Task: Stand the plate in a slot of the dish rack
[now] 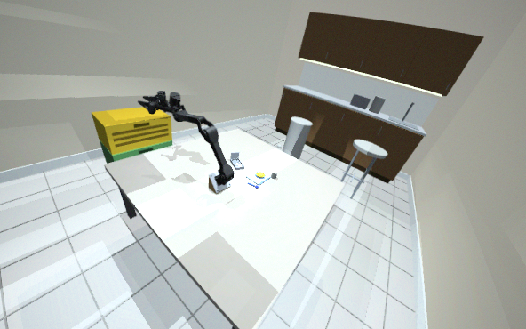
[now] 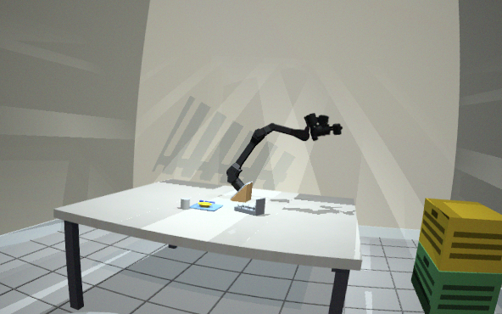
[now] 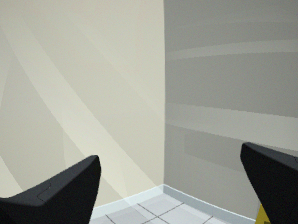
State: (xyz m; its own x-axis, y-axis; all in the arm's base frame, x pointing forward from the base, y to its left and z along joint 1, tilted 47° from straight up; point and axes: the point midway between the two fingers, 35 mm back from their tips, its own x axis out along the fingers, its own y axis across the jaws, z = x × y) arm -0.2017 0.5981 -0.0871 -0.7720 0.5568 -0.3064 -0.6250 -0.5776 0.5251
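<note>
The yellow plate is 580 mm to the right of my gripper tip, 550 mm ahead of it and 430 mm below it. Round my gripper tip: blue utensil 630 mm to the right, 450 mm below, 430 mm ahead; light blue mat 580 mm to the right, 530 mm ahead, 450 mm below; grey dish rack 520 mm ahead, 430 mm below, 360 mm to the right.
</note>
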